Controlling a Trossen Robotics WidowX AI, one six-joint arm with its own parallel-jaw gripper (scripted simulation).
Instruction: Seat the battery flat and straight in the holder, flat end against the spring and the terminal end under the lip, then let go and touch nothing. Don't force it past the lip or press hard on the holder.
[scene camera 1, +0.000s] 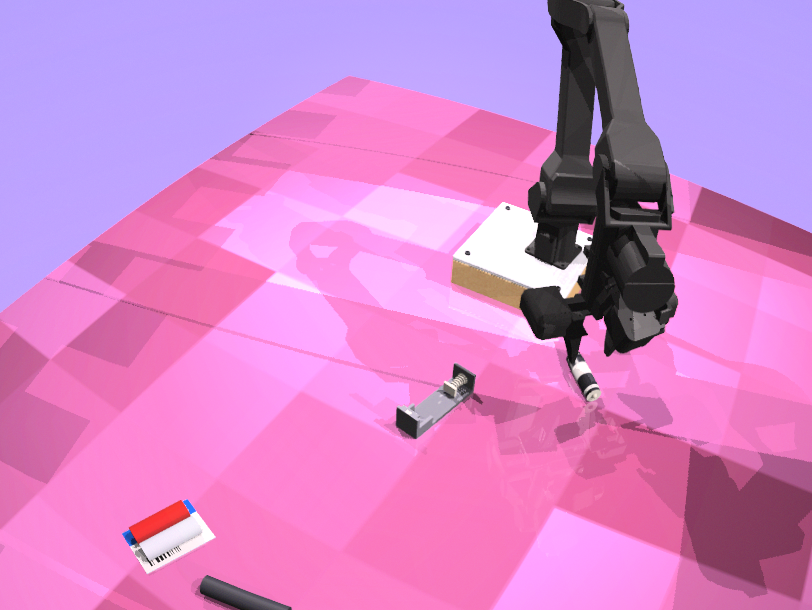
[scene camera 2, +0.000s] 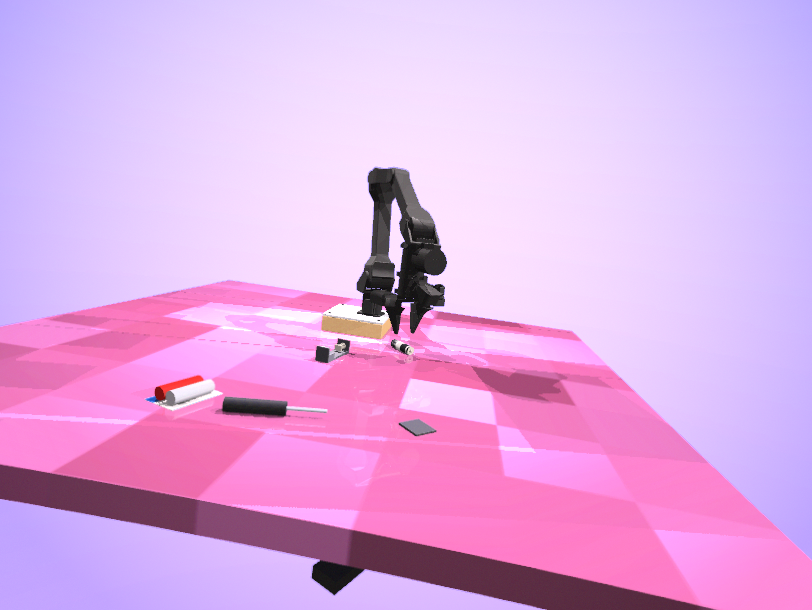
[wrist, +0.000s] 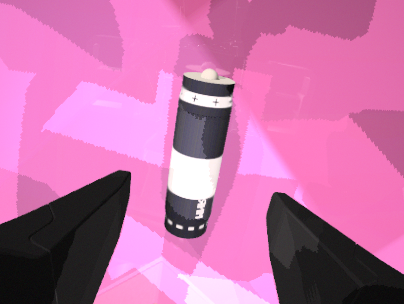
Observation:
In view: my gripper (scene camera 1: 589, 357), a battery (scene camera 1: 590, 388), a blister card (scene camera 1: 168, 534) and a black-handled screwdriver (scene camera 2: 261, 406).
The battery shows as well in the wrist view (wrist: 205, 102). My gripper also shows in scene camera 2 (scene camera 2: 404, 333) and in the wrist view (wrist: 200, 194). The blister card also shows in scene camera 2 (scene camera 2: 175, 395).

